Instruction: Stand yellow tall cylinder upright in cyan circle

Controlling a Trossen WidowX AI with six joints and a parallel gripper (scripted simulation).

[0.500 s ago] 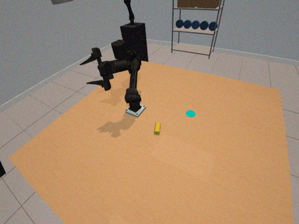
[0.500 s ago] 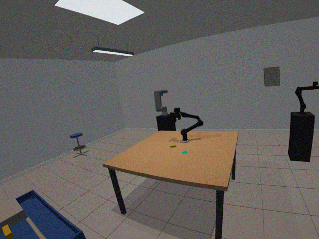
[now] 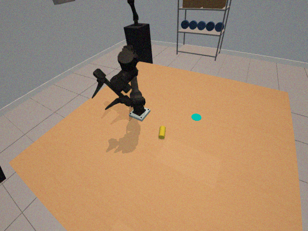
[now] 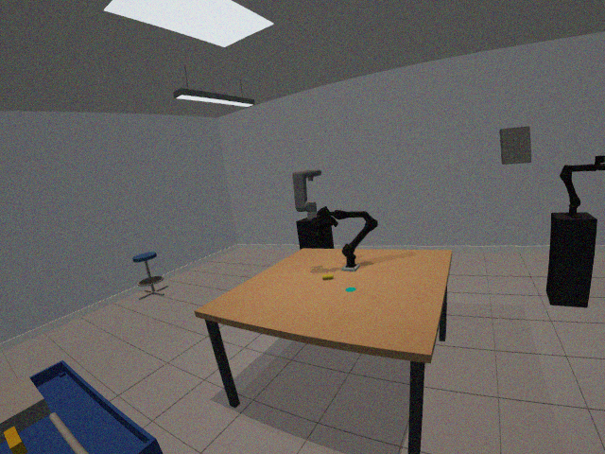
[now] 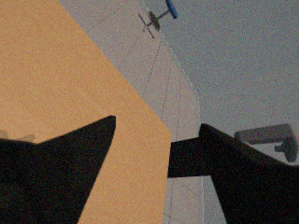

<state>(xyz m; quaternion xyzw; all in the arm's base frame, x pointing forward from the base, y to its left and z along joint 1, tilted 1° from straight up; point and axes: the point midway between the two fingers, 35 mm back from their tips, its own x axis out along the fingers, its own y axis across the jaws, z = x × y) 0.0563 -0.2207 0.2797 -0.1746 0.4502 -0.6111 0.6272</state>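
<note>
The yellow tall cylinder is 27 cm below my gripper tip, 19 cm to the left of it and 16 cm ahead of it. The rest, counted from my gripper tip: cyan circle 40 cm to the left, 29 cm below, 27 cm ahead.
</note>
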